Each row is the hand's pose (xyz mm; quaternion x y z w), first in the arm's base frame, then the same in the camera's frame.
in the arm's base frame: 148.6 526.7 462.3 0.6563 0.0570 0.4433 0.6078
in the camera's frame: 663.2 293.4 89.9 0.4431 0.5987 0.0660 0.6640
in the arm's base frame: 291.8 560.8 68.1 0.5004 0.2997 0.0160 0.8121
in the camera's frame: 469.1 -18.6 -115.1 0.0052 0.6799 -0.2639 0.6842
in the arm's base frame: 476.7 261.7 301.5 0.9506 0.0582 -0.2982 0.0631
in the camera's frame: 885.3 -67.7 -65.1 0.5439 0.0545 -0.6993 0.4607
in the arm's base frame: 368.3 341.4 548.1 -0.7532 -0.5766 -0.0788 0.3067
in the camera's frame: 938.2 193.4 24.0 -0.6744 -0.4091 0.5828 0.1952
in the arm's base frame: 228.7 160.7 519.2 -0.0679 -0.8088 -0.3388 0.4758
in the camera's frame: 953.3 95.0 231.5 -0.3258 -0.5377 0.1760 0.7575
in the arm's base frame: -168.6 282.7 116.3 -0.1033 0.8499 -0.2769 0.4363
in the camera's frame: 424.2 -41.3 422.6 0.4941 -0.7229 0.4747 0.0895
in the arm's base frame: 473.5 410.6 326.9 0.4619 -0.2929 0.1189 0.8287
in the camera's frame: 812.9 42.8 -138.5 0.0855 0.2784 0.0881 0.9526
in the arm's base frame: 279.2 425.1 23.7 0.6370 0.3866 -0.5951 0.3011
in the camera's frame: 513.7 -131.7 -39.2 0.0248 0.2547 -0.8876 0.3831
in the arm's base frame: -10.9 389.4 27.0 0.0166 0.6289 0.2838 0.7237
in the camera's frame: 387.1 -81.7 219.5 -0.2325 0.9467 0.0199 0.2220
